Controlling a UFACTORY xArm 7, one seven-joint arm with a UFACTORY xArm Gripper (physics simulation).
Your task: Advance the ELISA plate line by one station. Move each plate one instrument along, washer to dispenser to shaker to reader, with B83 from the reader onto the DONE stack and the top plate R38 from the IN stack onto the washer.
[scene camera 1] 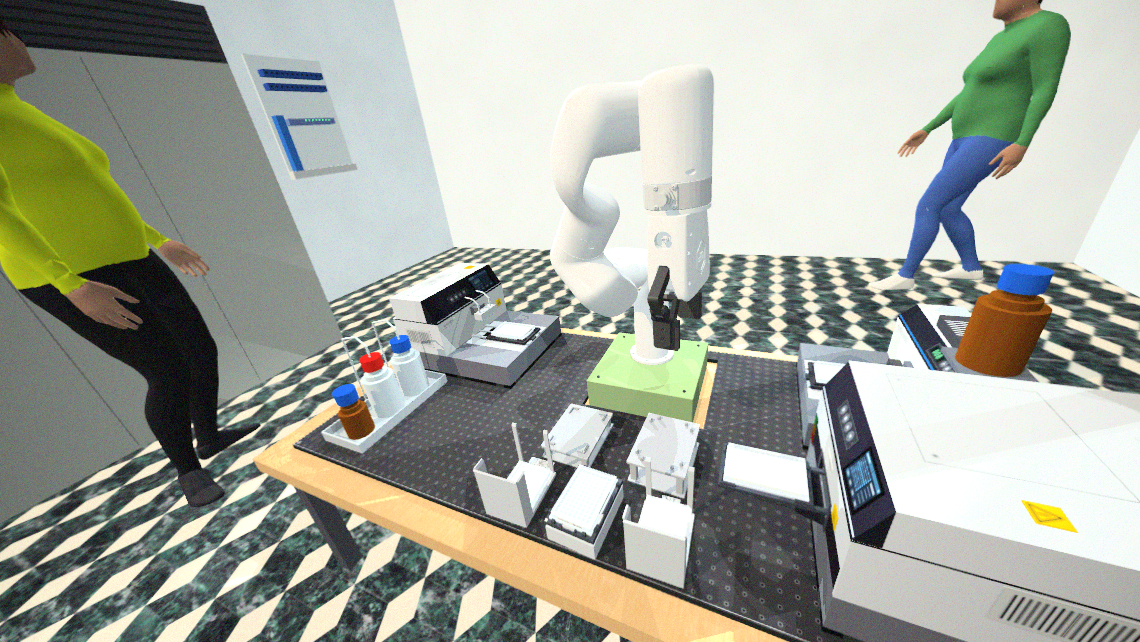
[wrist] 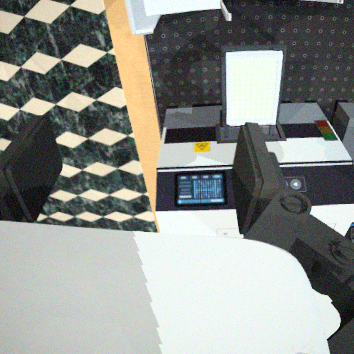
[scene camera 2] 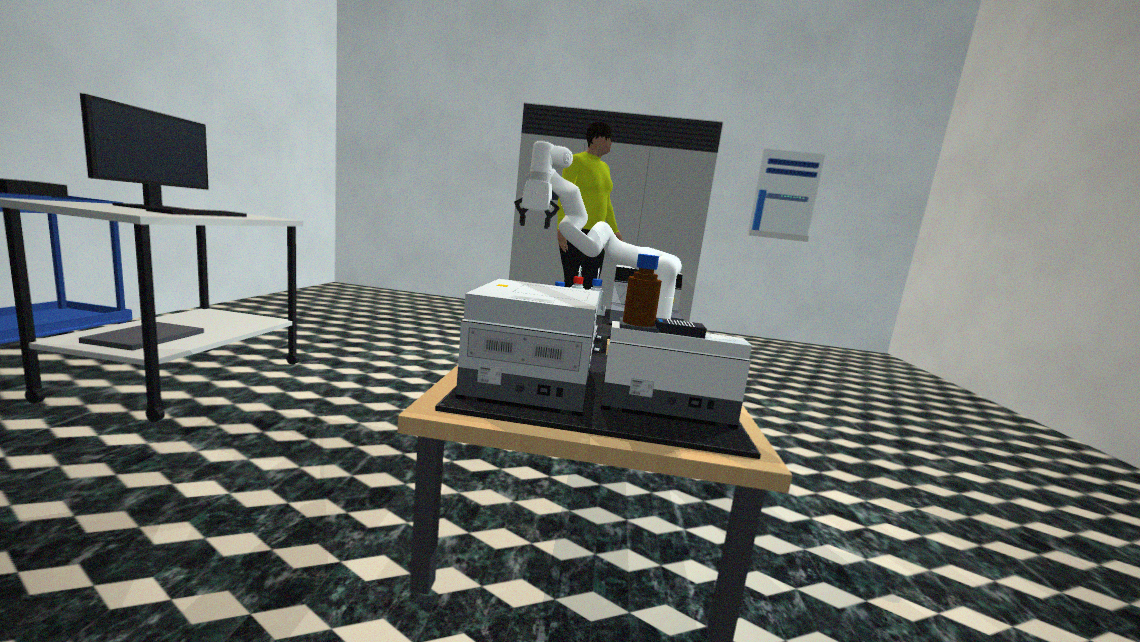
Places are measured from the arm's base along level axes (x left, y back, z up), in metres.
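Pixels of known places: gripper, fingertip midpoint: (scene camera 1: 678, 332) (wrist: 143, 143) (scene camera 2: 534, 227); arm's base at its link origin: (scene camera 1: 651, 353).
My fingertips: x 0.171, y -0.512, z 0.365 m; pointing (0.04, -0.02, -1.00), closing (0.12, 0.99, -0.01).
Ahead of a thing's pixels: the offset from my fingertips to its top centre. "pt": to the spot under its first point.
My gripper (scene camera 1: 680, 319) (scene camera 2: 535, 224) (wrist: 143, 143) is open and empty, high above the bench. A white plate {dx +0.132, dy +0.109, dz -0.308 m} (scene camera 1: 765, 472) (wrist: 254, 87) lies on the dark carrier sticking out of the large instrument with a screen {dx +0.418, dy +0.112, dz -0.169 m} (scene camera 1: 981, 446) (scene camera 2: 530, 319) (wrist: 200, 220). Another plate {dx -0.647, dy +0.496, dz -0.332 m} (scene camera 1: 514, 330) lies on the back-left instrument (scene camera 1: 450, 319). A white plate {dx -0.169, dy -0.007, dz -0.370 m} (scene camera 1: 586, 500) lies on a low block between two upright-walled holders {pt dx -0.308, dy -0.070, dz -0.357 m} (scene camera 1: 504, 494) {pt dx -0.012, dy -0.071, dz -0.341 m} (scene camera 1: 658, 542). Two clear-topped stands (scene camera 1: 578, 434) (scene camera 1: 664, 446) stand behind them. Plate labels are unreadable, so I cannot tell B83 or R38. Holder contents are partly hidden.
A tray {pt dx -0.833, dy -0.040, dz -0.412 m} (scene camera 1: 347, 441) of capped bottles stands at the left. A large amber bottle {pt dx +0.465, dy +0.352, dz -0.129 m} (scene camera 1: 1003, 334) (scene camera 2: 642, 299) stands on the back-right instrument (scene camera 2: 678, 358). The arm's green base (scene camera 1: 646, 382) is behind the stands. Two people stand beyond the table (scene camera 1: 446, 534) (scene camera 2: 598, 454).
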